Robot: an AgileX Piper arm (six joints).
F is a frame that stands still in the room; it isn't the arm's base.
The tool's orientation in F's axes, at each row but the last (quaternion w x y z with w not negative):
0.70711, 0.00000, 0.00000, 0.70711
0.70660, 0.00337, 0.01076, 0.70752
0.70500, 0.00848, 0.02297, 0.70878
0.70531, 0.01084, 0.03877, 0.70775
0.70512, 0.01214, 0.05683, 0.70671
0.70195, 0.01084, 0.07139, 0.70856
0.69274, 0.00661, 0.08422, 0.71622
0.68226, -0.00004, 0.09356, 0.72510
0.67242, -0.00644, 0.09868, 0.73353
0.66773, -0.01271, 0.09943, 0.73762
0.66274, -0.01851, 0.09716, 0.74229
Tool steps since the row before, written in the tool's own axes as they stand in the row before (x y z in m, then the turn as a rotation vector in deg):
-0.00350, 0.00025, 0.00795, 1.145, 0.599, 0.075
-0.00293, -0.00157, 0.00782, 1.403, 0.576, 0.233
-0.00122, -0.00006, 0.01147, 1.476, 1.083, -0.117
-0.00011, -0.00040, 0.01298, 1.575, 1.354, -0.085
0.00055, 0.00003, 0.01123, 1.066, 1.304, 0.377
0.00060, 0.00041, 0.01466, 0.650, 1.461, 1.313
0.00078, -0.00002, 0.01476, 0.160, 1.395, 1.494
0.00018, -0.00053, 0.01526, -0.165, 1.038, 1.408
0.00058, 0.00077, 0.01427, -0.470, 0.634, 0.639
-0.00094, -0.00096, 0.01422, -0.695, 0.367, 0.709
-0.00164, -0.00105, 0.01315, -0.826, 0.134, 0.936
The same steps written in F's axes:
-0.00025, -0.00350, 0.00795, -0.599, 1.145, 0.075
0.00173, -0.00285, 0.00782, -0.573, 1.405, 0.230
0.00058, -0.00098, 0.01148, -1.096, 1.468, -0.099
0.00131, 0.00040, 0.01291, -1.364, 1.568, -0.052
0.00106, 0.00126, 0.01112, -1.267, 1.089, 0.434
0.00128, 0.00186, 0.01450, -1.309, 0.754, 1.414
0.00185, 0.00242, 0.01446, -1.201, 0.289, 1.637
0.00246, 0.00228, 0.01490, -0.836, -0.026, 1.545
0.00094, 0.00270, 0.01401, -0.503, -0.413, 0.780
0.00267, 0.00149, 0.01395, -0.207, -0.599, 0.848
0.00257, 0.00072, 0.01302, 0.062, -0.666, 1.063

